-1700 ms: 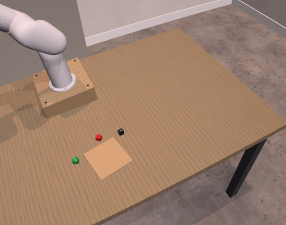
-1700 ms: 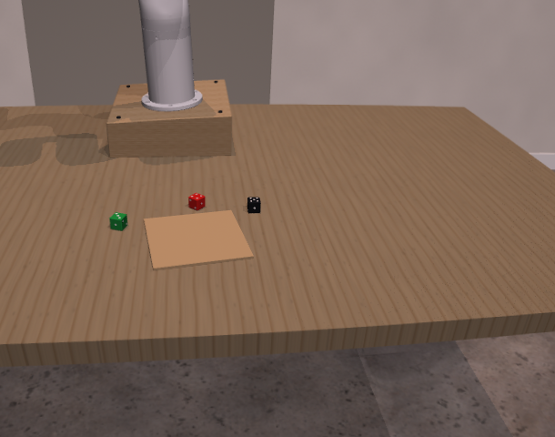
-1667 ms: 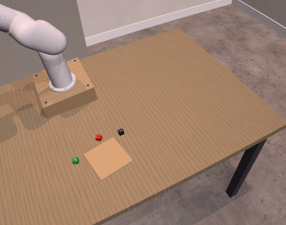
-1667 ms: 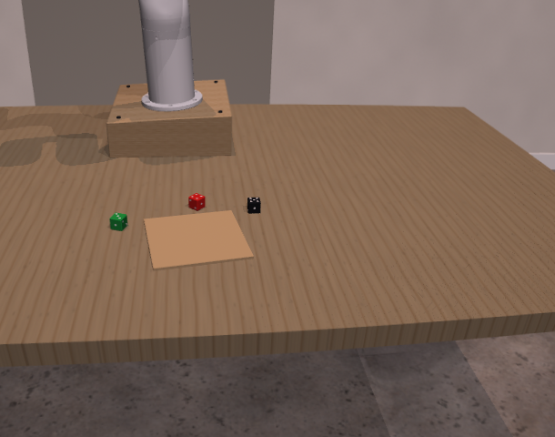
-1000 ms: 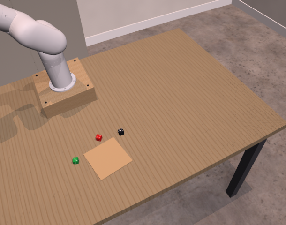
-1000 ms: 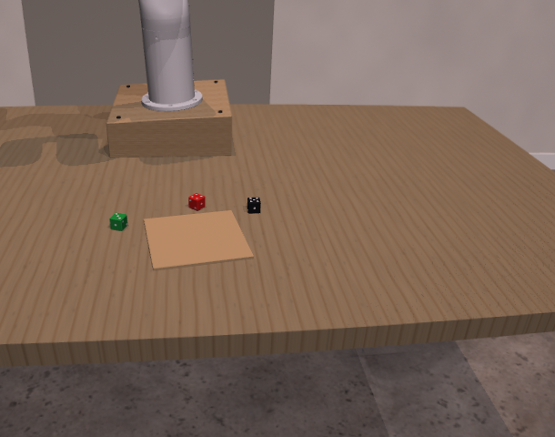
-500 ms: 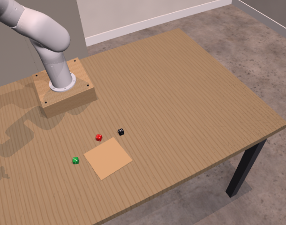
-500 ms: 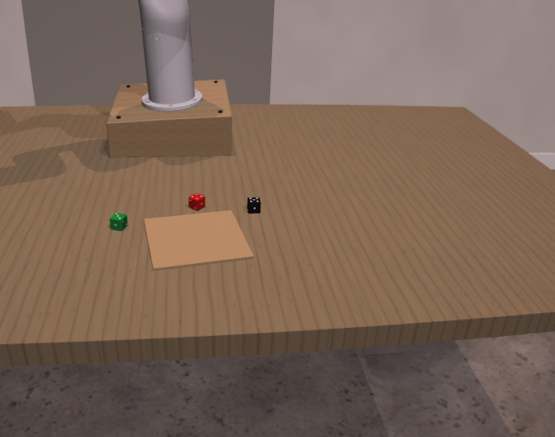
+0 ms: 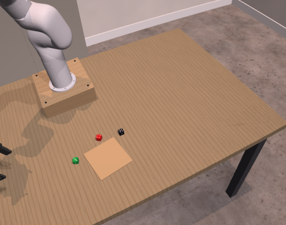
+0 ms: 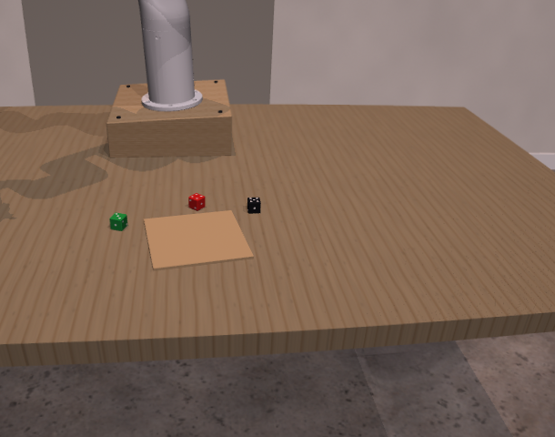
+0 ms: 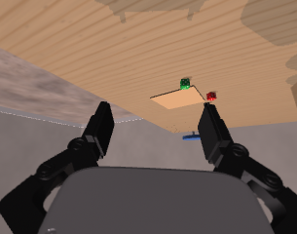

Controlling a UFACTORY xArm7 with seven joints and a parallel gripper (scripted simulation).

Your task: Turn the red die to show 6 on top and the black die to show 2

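Right now my hand is 1 cm past the green die, 22 cm to the right of it and 14 cm above it. From my hand the other things lie so: red die: 7 cm behind, 34 cm to the left, 14 cm below; tan mat: 3 cm ahead, 34 cm to the left, 15 cm below; black die: 6 cm behind, 43 cm to the left, 14 cm below.
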